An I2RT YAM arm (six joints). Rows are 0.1 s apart.
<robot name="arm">
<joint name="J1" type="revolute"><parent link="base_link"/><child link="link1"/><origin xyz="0.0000 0.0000 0.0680" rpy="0.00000 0.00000 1.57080"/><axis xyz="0 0 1"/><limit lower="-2.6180" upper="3.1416"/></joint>
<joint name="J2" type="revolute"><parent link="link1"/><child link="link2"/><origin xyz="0.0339 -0.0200 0.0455" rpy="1.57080 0.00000 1.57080"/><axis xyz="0 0 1"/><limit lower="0.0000" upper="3.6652"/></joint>
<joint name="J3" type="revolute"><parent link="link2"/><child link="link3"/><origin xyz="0.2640 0.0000 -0.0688" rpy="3.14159 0.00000 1.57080"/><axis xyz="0 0 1"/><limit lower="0.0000" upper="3.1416"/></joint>
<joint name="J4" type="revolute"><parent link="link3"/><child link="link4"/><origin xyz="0.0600 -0.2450 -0.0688" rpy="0.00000 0.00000 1.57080"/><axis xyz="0 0 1"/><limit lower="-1.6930" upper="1.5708"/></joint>
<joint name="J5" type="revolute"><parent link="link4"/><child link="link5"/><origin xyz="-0.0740 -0.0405 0.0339" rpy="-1.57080 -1.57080 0.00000"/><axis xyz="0 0 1"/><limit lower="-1.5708" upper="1.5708"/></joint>
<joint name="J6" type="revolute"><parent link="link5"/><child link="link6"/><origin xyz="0.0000 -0.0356 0.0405" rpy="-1.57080 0.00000 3.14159"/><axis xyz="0 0 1"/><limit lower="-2.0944" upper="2.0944"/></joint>
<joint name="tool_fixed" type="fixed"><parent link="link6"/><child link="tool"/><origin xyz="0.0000 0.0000 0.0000" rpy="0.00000 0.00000 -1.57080"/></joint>
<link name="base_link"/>
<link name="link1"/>
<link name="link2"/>
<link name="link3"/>
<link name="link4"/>
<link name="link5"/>
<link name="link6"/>
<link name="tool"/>
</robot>
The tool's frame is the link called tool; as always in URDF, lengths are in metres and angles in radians.
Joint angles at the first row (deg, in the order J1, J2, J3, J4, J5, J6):
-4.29, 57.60, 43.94, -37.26, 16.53, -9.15
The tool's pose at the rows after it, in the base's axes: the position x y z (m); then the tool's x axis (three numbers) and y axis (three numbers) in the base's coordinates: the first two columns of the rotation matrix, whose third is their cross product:
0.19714 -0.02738 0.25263 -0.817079 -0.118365 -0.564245 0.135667 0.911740 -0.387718
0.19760 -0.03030 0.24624 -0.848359 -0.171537 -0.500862 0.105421 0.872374 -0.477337
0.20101 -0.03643 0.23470 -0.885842 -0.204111 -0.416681 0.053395 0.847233 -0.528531
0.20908 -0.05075 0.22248 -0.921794 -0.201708 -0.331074 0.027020 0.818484 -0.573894
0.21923 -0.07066 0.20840 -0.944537 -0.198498 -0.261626 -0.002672 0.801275 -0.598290
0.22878 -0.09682 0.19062 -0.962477 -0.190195 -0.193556 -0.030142 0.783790 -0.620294
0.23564 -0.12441 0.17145 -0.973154 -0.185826 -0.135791 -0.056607 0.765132 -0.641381
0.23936 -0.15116 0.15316 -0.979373 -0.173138 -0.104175 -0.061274 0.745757 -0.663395
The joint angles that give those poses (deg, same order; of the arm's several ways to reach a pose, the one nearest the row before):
-4.32, 57.71, 43.83, -37.21, 20.49, -11.05
-4.47, 58.63, 43.00, -36.93, 24.58, -15.11
-5.87, 61.10, 42.20, -36.58, 26.15, -19.09
-9.19, 65.34, 42.11, -34.79, 27.99, -23.09
-13.69, 70.41, 42.11, -30.83, 28.08, -28.16
-19.07, 76.47, 42.11, -25.12, 28.07, -34.07
-24.23, 82.65, 42.11, -18.30, 28.08, -40.14
-28.88, 88.42, 42.11, -10.79, 28.05, -45.06

